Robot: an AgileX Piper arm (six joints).
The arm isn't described. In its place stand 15 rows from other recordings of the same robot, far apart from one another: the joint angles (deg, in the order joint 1, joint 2, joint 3, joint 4, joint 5, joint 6), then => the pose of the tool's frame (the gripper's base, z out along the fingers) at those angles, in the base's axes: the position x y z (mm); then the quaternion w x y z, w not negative.
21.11, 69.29, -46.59, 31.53, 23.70, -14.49 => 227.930 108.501 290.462 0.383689 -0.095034 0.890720 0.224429
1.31, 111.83, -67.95, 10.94, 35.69, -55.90 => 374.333 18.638 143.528 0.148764 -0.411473 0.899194 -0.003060
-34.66, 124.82, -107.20, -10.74, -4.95, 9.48 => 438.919 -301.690 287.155 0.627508 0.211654 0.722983 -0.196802
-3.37, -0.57, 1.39, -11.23, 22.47, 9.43 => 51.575 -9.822 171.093 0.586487 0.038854 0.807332 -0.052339
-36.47, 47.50, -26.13, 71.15, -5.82, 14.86 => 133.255 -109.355 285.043 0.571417 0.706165 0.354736 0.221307
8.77, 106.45, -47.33, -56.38, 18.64, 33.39 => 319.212 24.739 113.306 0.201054 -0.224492 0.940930 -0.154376
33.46, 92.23, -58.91, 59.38, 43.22, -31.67 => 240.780 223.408 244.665 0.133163 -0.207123 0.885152 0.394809
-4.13, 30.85, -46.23, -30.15, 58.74, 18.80 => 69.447 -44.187 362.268 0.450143 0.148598 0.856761 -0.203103
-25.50, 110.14, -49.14, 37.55, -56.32, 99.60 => 314.009 -200.907 170.971 0.573332 0.738024 0.027547 0.354757
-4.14, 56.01, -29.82, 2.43, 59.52, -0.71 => 130.489 -6.111 218.842 0.081667 0.039060 0.995771 0.015643
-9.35, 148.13, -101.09, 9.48, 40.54, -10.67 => 468.737 -67.306 -1.927 0.073495 0.047733 0.995109 0.045578
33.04, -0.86, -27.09, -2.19, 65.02, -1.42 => -4.488 -6.679 263.922 0.471038 -0.257846 0.835908 0.113565
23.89, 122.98, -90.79, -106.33, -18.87, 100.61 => 438.417 225.079 197.125 0.447512 -0.300536 0.816296 0.207538
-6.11, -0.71, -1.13, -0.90, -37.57, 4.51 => 28.433 -2.167 273.460 0.921712 0.029059 0.386421 -0.016754
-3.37, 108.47, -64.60, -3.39, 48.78, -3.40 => 338.086 -23.963 147.534 0.019093 -0.019293 0.999348 -0.023812
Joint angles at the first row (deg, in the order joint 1, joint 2, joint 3, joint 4, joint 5, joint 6):
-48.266 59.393 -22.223 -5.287 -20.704 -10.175
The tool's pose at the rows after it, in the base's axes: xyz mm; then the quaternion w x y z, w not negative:
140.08 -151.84 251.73 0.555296 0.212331 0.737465 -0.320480
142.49 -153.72 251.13 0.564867 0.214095 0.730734 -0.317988
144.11 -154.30 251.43 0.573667 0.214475 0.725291 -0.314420
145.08 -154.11 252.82 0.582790 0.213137 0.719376 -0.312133
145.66 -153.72 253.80 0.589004 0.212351 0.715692 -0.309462
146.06 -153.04 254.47 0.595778 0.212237 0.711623 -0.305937
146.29 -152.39 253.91 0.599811 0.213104 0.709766 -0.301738
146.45 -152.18 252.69 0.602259 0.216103 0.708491 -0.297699
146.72 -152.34 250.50 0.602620 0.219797 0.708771 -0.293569
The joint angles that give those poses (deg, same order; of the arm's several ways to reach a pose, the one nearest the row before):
-48.266 60.830 -22.223 -5.479 -23.452 -9.293
-48.269 61.924 -22.223 -5.856 -25.627 -8.173
-48.261 62.459 -22.226 -6.661 -27.097 -6.759
-48.254 62.589 -22.228 -7.496 -28.325 -5.513
-48.252 62.601 -22.223 -8.227 -29.035 -4.447
-48.240 62.581 -22.108 -8.925 -29.853 -3.277
-48.232 62.649 -21.888 -9.489 -30.443 -2.267
-48.223 62.852 -21.653 -9.624 -30.954 -1.551
-48.224 63.248 -21.389 -9.625 -31.384 -1.016

